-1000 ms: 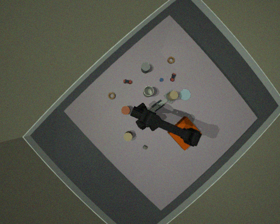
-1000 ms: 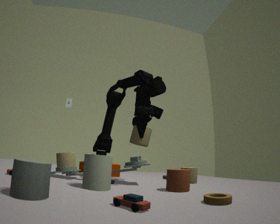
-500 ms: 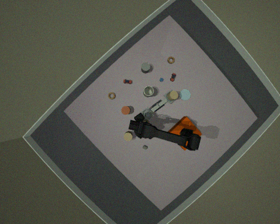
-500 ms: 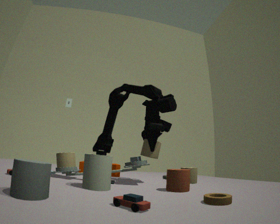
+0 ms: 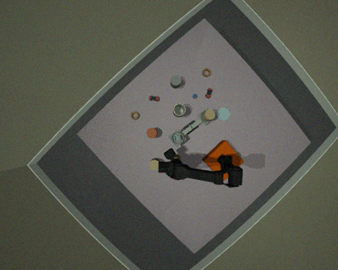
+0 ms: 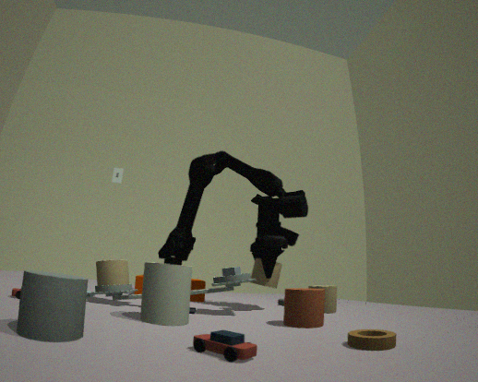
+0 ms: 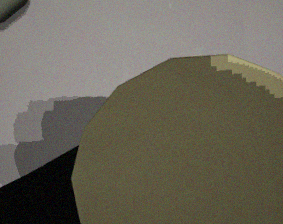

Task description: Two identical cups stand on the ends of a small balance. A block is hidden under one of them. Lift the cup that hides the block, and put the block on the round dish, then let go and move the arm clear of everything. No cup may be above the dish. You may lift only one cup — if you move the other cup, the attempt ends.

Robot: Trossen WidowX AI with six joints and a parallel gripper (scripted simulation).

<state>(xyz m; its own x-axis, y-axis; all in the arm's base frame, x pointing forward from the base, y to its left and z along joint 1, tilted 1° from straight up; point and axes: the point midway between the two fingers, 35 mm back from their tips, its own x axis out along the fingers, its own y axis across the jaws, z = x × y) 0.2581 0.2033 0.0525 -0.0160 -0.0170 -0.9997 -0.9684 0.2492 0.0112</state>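
The grey block lies 120 mm to the right of my gripper tip and 90 mm ahead of it. Also, from my gripper tip: hollow pale cylinder 270 mm to the right, 190 mm ahead, 40 mm below; then blue piece 430 mm to the right, 170 mm ahead, 80 mm below; then orange cylinder 230 mm ahead, 50 mm to the right, 50 mm below.
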